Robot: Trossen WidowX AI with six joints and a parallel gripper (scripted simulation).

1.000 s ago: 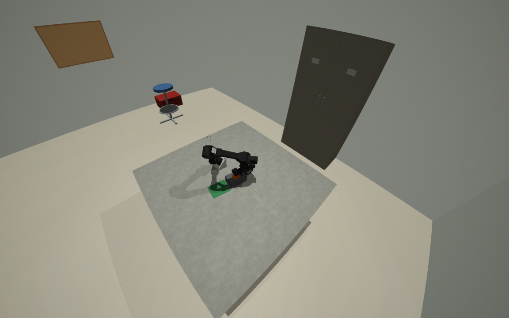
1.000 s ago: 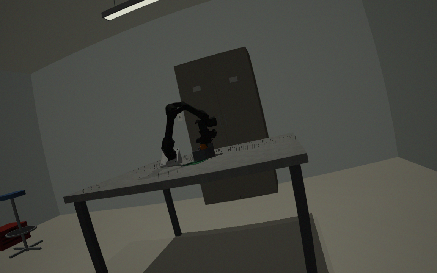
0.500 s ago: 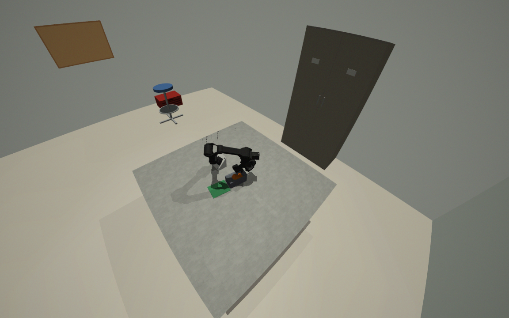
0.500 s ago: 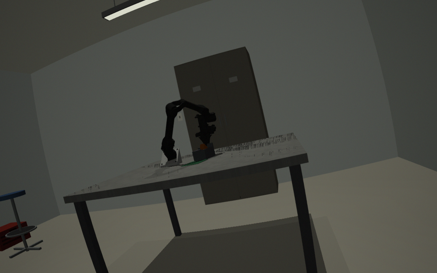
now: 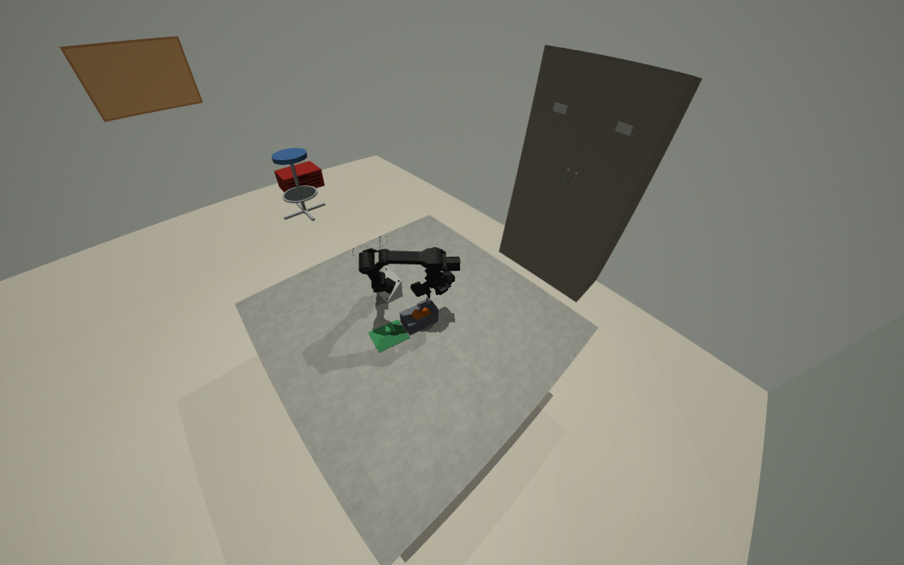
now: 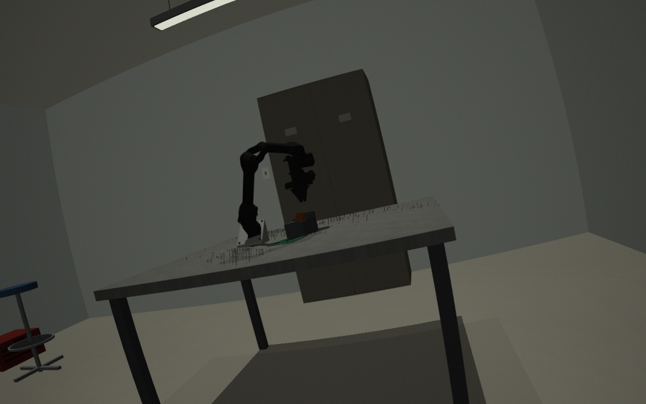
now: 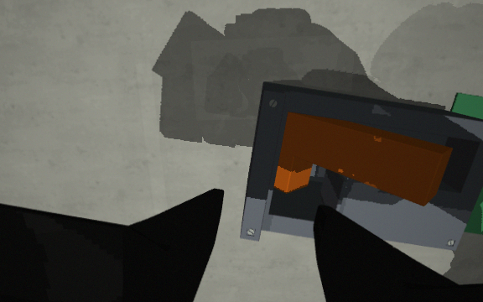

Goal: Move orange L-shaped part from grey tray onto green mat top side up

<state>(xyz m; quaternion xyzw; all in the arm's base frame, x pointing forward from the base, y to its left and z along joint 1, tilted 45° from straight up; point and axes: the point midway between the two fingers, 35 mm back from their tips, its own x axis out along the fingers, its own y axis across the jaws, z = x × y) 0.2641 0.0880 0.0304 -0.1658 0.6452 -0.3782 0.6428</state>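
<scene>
Right now my gripper tip is 100 mm above the orange L-shaped part, 40 mm to the left of it and 20 mm past it. Round my gripper tip: green mat 210 mm to the right, 160 mm below, 70 mm behind.
</scene>
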